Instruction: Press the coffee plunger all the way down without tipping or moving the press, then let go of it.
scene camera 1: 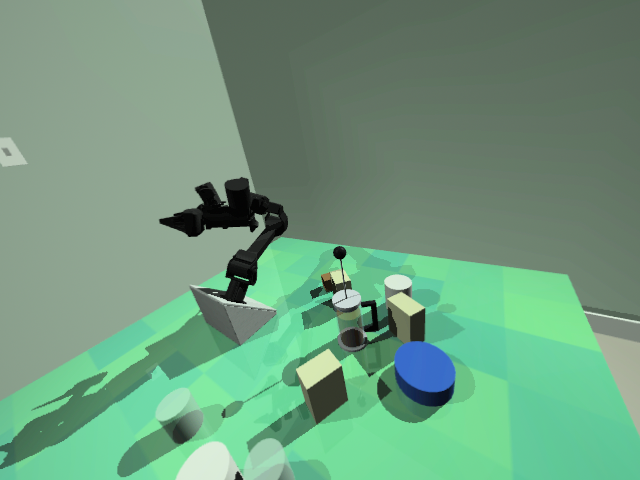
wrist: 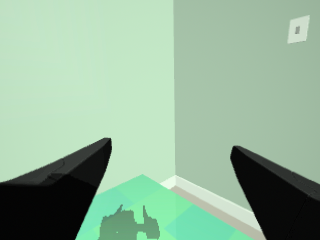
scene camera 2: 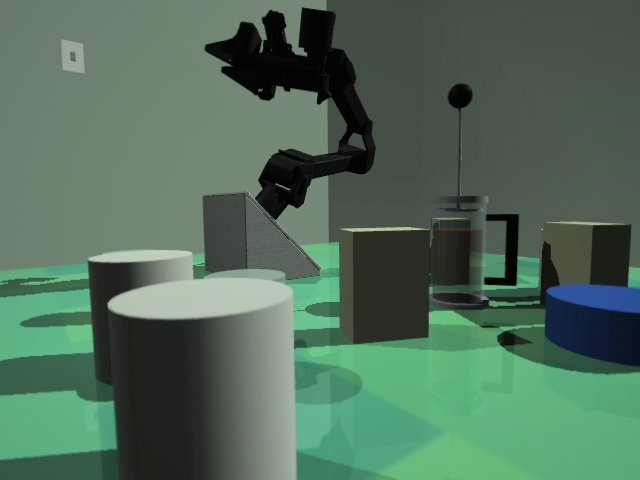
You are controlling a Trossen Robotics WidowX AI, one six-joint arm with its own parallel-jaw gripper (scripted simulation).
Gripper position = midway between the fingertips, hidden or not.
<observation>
My gripper [scene camera 2: 213, 59] is open, holding nothing. Also in view: a glass coffee press [scene camera 2: 458, 223], a blue disc [scene camera 1: 424, 373], a beige box [scene camera 1: 406, 318] and a beige box [scene camera 2: 384, 273].
The glass coffee press is seen too in scene camera 1 [scene camera 1: 347, 303]. My gripper also shows in scene camera 1 [scene camera 1: 167, 218] and in the wrist view [wrist: 171, 147]. The wrist view misses the glass coffee press: it is out of frame. The wrist view misses the blue disc: it is out of frame.
</observation>
